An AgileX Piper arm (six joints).
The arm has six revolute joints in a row. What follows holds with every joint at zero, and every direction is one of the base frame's.
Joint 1 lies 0.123 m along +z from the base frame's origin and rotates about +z.
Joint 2 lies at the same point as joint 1 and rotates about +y.
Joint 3 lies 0.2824 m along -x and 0.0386 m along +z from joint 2 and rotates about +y.
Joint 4 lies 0.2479 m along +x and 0.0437 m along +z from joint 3 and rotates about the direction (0.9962, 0, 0.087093).
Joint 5 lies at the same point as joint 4 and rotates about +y.
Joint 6 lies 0.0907 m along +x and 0.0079 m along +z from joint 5 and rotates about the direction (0.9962, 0, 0.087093).
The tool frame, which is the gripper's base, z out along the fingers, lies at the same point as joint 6; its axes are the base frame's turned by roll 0, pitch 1.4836 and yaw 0 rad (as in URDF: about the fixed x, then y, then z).
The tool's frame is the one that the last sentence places.
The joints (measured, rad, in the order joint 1, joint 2, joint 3, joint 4, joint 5, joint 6), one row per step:
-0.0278 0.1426 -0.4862 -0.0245 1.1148 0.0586
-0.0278 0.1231 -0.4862 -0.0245 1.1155 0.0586
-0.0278 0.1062 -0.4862 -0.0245 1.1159 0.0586
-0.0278 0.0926 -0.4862 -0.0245 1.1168 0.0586
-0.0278 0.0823 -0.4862 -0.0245 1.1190 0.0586
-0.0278 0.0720 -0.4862 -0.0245 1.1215 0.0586
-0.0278 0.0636 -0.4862 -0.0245 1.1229 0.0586
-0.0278 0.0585 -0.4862 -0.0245 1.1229 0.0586
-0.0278 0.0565 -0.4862 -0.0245 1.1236 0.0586
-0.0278 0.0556 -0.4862 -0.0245 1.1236 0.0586
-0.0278 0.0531 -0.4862 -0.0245 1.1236 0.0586
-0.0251 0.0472 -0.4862 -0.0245 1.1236 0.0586
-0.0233 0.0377 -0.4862 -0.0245 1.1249 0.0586
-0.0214 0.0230 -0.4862 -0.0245 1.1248 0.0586
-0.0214 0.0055 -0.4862 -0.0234 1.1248 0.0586
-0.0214 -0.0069 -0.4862 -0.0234 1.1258 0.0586
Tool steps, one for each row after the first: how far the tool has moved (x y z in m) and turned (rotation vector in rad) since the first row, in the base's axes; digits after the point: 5 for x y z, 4 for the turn. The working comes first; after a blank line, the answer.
Tool pose at each row, in the base's axes (x y z in m, rotation vector in rad; the steps are taken from these numbers as rounded here):
0.01511 -0.00242 0.26847 0.0970 2.2524 -0.0141
0.01224 -0.00234 0.26869 0.0965 2.2336 -0.0137
0.00975 -0.00228 0.26885 0.0960 2.2172 -0.0134
0.00772 -0.00222 0.26890 0.0957 2.2045 -0.0131
0.00610 -0.00218 0.26881 0.0955 2.1964 -0.0130
0.00446 -0.00213 0.26868 0.0954 2.1886 -0.0128
0.00317 -0.00210 0.26861 0.0952 2.1816 -0.0127
0.00243 -0.00208 0.26862 0.0951 2.1765 -0.0126
0.00210 -0.00207 0.26858 0.0951 2.1752 -0.0125
0.00197 -0.00207 0.26858 0.0950 2.1743 -0.0125
0.00160 -0.00206 0.26858 0.0950 2.1718 -0.0125
0.00075 -0.00203 0.26859 0.0919 2.1660 -0.0108
-0.00069 -0.00200 0.26849 0.0898 2.1579 -0.0096
-0.00282 -0.00195 0.26847 0.0873 2.1432 -0.0082
-0.00537 -0.00181 0.26840 0.0868 2.1257 -0.0064
-0.00721 -0.00177 0.26825 0.0865 2.1143 -0.0062

-0.00287 0.00008 0.00022 -0.0005 -0.0188 0.0000
-0.00536 0.00014 0.00038 -0.0010 -0.0352 0.0000
-0.00739 0.00020 0.00043 -0.0013 -0.0479 0.0000
-0.00901 0.00024 0.00034 -0.0015 -0.0560 -0.0001
-0.01065 0.00029 0.00021 -0.0017 -0.0638 -0.0001
-0.01194 0.00032 0.00014 -0.0019 -0.0708 -0.0001
-0.01268 0.00034 0.00015 -0.0020 -0.0759 -0.0002
-0.01301 0.00035 0.00011 -0.0020 -0.0772 -0.0002
-0.01314 0.00035 0.00011 -0.0021 -0.0781 -0.0001
-0.01351 0.00036 0.00011 -0.0021 -0.0806 -0.0002
-0.01436 0.00039 0.00012 -0.0022 -0.0865 0.0025
-0.01580 0.00042 0.00002 -0.0023 -0.0947 0.0043
-0.01793 0.00047 0.00000 -0.0026 -0.1095 0.0062
-0.02048 0.00061 -0.00007 -0.0020 -0.1270 0.0068
-0.02232 0.00065 -0.00022 -0.0023 -0.1384 0.0067

